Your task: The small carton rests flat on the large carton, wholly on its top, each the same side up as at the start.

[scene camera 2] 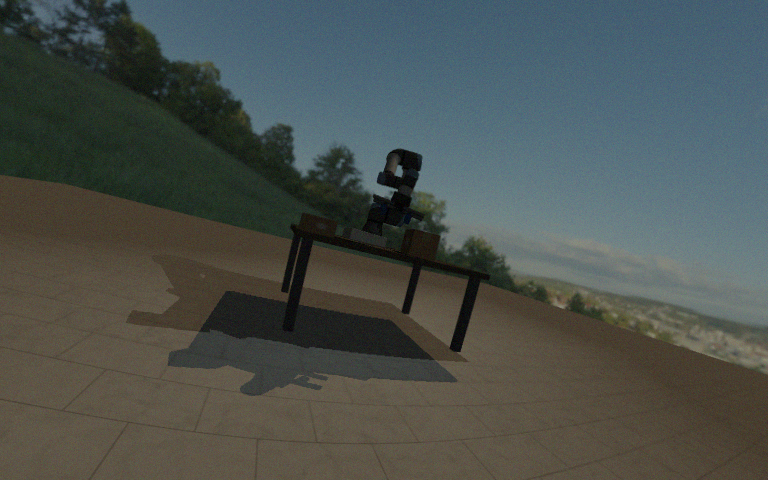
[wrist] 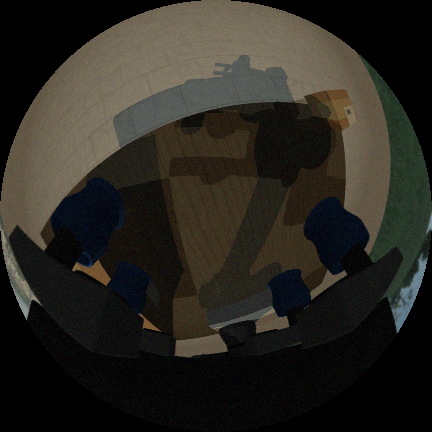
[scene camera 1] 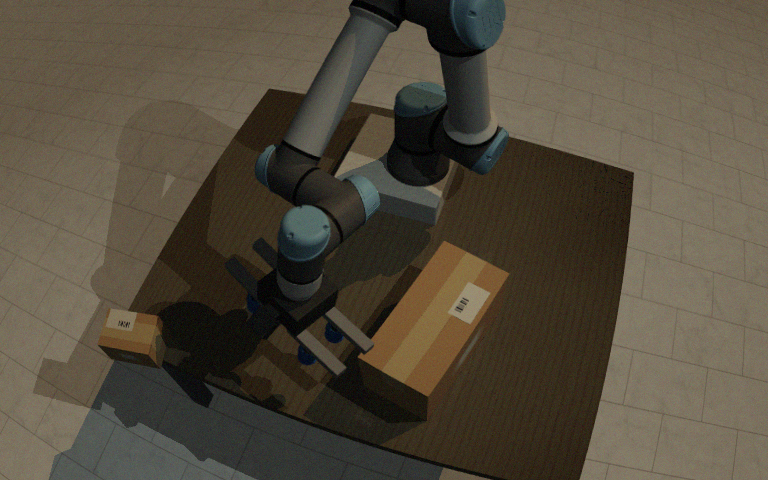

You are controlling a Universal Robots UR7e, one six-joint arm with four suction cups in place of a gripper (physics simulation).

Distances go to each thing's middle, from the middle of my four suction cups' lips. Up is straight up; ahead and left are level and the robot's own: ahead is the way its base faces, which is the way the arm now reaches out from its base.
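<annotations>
As for the large carton [scene camera 1: 421, 348], my suction cup is 210 mm to the right of it and 150 mm past it, and 120 mm above it. There is a small carton [scene camera 1: 132, 337] too, and counting from my suction cup I find it 380 mm to the right, 190 mm ahead and 160 mm below.
</annotations>
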